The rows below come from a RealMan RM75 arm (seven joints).
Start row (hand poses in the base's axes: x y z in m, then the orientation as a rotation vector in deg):
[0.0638, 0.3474, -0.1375, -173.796, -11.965, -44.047]
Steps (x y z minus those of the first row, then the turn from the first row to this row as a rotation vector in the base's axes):
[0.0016, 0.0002, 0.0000, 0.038, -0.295, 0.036]
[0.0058, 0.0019, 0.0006, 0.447, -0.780, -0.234]
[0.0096, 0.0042, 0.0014, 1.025, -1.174, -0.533]
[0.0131, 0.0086, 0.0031, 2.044, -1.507, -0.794]
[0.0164, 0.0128, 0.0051, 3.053, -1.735, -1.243]
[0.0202, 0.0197, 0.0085, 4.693, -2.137, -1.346]
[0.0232, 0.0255, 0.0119, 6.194, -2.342, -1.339]
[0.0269, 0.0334, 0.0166, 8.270, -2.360, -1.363]
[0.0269, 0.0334, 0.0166, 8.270, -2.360, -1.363]
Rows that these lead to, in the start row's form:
[0.0654, 0.3476, -0.1375, -173.653, -12.004, -44.492]
[0.0696, 0.3493, -0.1369, -173.203, -11.421, -45.195]
[0.0734, 0.3516, -0.1361, -172.630, -10.720, -45.734]
[0.0769, 0.3560, -0.1344, -171.648, -9.887, -46.109]
[0.0802, 0.3602, -0.1324, -170.766, -8.785, -46.331]
[0.0840, 0.3671, -0.1290, -169.118, -7.939, -46.689]
[0.0870, 0.3729, -0.1256, -167.631, -7.323, -46.757]
[0.0907, 0.3808, -0.1209, -165.675, -6.435, -46.452]
[0.0907, 0.3808, -0.1209, -165.675, -6.435, -46.452]

